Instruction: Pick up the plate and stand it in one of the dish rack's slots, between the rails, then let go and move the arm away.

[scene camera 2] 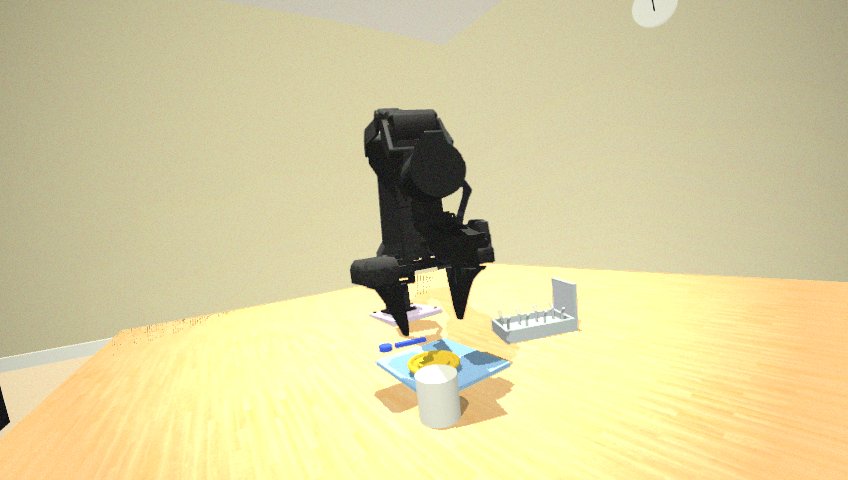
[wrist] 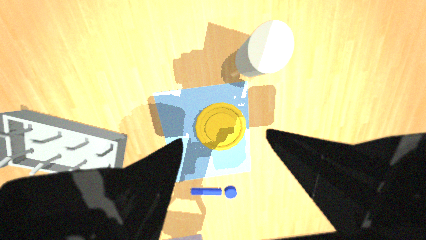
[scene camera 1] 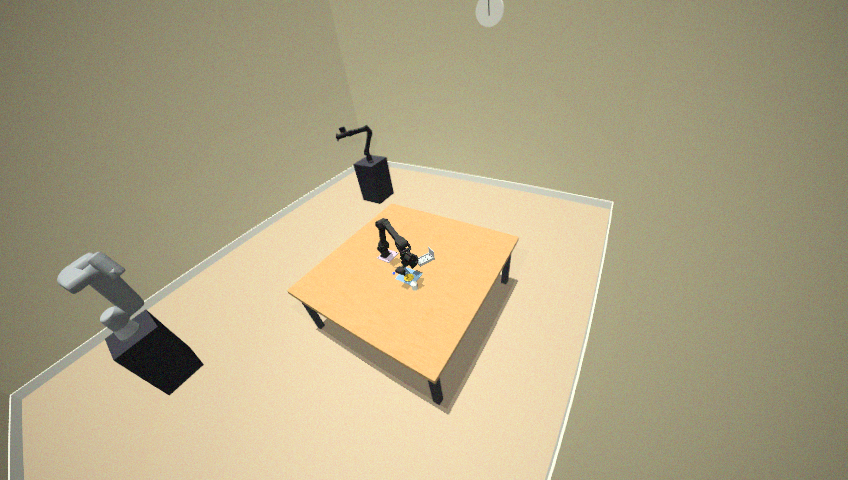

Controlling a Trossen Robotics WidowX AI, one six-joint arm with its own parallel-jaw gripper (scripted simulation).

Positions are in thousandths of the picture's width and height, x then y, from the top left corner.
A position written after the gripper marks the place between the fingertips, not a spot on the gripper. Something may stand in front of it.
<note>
The gripper (scene camera 2: 512, 682) is open, holding nothing. Further things: a grey dish rack (scene camera 2: 663, 661), a yellow plate (scene camera 2: 496, 751) and a white cup (scene camera 2: 516, 807).
The yellow plate is seen too in the wrist view (wrist: 518, 527). The white cup also shows in the wrist view (wrist: 633, 198). The gripper shows as well in the wrist view (wrist: 527, 573).
</note>
